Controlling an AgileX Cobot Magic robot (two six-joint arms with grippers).
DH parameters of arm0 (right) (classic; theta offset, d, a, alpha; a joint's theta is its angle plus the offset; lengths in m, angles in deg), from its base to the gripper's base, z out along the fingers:
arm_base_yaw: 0 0.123 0 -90
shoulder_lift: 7.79 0 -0.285 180
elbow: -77.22 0 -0.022 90
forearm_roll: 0 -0.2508 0 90
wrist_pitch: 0 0 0.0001 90
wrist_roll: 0 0.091 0 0
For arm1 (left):
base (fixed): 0 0 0 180
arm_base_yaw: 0 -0.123 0 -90
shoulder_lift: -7.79 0 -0.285 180
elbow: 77.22 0 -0.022 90
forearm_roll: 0 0.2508 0 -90
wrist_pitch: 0 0 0.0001 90
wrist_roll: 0 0.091 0 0
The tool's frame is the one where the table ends.
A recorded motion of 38 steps. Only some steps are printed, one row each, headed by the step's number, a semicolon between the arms.
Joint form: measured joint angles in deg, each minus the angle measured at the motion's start. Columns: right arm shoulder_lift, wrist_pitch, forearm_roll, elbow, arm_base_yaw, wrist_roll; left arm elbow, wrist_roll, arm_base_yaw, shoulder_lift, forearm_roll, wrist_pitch.
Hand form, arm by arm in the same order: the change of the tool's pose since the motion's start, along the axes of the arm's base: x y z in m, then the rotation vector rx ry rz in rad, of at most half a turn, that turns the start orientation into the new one. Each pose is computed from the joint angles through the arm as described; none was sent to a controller.
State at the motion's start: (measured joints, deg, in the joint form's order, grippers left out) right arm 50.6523 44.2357 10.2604 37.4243 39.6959 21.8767; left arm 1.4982 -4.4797 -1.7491 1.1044 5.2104 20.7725
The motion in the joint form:
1: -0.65 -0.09 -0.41 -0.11 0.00 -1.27; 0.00 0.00 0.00 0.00 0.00 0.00
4: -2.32 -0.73 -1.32 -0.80 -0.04 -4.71; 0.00 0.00 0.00 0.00 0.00 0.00
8: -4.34 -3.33 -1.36 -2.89 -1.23 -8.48; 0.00 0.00 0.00 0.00 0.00 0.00
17: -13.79 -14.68 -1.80 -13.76 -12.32 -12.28; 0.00 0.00 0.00 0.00 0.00 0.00
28: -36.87 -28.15 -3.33 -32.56 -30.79 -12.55; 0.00 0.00 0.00 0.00 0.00 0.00
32: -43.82 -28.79 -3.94 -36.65 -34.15 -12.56; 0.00 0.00 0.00 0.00 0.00 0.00
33: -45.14 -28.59 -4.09 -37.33 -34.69 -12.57; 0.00 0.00 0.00 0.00 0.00 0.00
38: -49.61 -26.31 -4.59 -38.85 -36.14 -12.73; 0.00 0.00 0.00 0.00 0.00 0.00
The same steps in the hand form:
1: -0.0017 -0.0008 0.0012 0.0003 -0.0105 0.0165; 0.0000 0.0000 0.0000 0.0000 0.0000 0.0000
4: -0.0061 -0.0031 0.0024 -0.0029 -0.0409 0.0618; 0.0000 0.0000 0.0000 0.0000 0.0000 0.0000
8: -0.0087 -0.0086 -0.0010 -0.0132 -0.0954 0.0972; 0.0000 0.0000 0.0000 0.0000 0.0000 0.0000
17: -0.0185 -0.0424 -0.0265 0.0318 -0.2560 -0.0267; 0.0000 0.0000 0.0000 0.0000 0.0000 0.0000
28: -0.0568 -0.0839 -0.0790 0.1188 -0.5425 -0.3269; 0.0000 0.0000 0.0000 0.0000 0.0000 0.0000
32: -0.0660 -0.0886 -0.0940 0.1308 -0.6025 -0.3855; 0.0000 0.0000 0.0000 0.0000 0.0000 0.0000
33: -0.0676 -0.0893 -0.0969 0.1324 -0.6101 -0.3956; 0.0000 0.0000 0.0000 0.0000 0.0000 0.0000
38: -0.0728 -0.0913 -0.1048 0.1328 -0.6223 -0.4248; 0.0000 0.0000 0.0000 0.0000 0.0000 0.0000

